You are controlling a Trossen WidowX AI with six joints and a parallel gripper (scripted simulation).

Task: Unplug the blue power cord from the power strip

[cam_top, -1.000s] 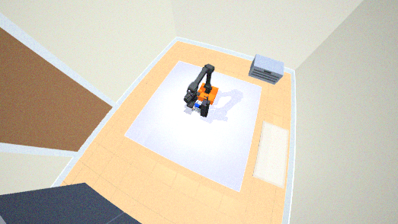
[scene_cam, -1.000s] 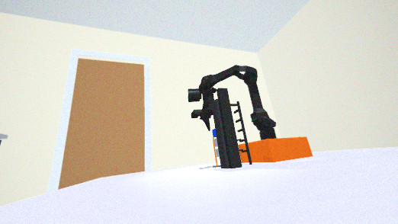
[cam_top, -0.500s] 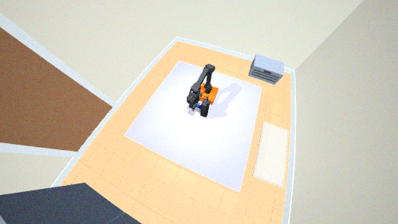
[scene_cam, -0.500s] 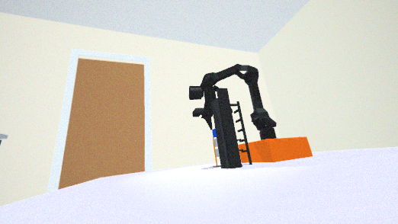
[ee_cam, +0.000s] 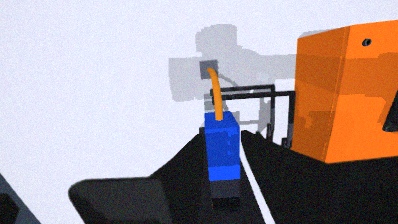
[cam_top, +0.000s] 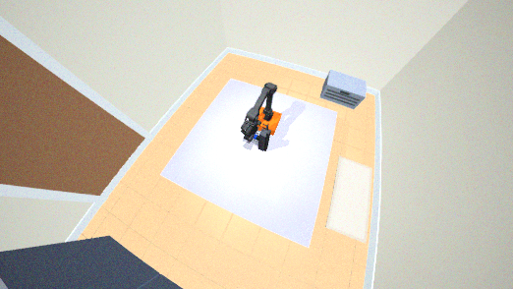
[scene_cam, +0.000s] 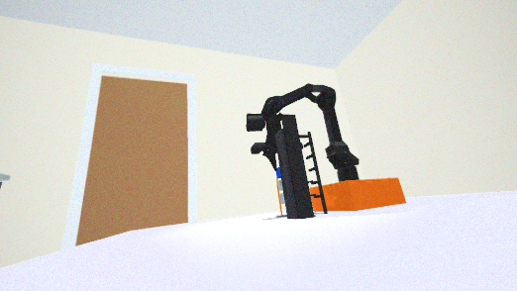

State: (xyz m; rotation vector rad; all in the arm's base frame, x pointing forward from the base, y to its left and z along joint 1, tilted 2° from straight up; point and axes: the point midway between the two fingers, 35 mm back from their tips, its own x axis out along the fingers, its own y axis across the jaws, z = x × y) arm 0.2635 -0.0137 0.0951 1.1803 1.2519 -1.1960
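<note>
The blue plug lies 30 mm to the left of my gripper tip.
</note>
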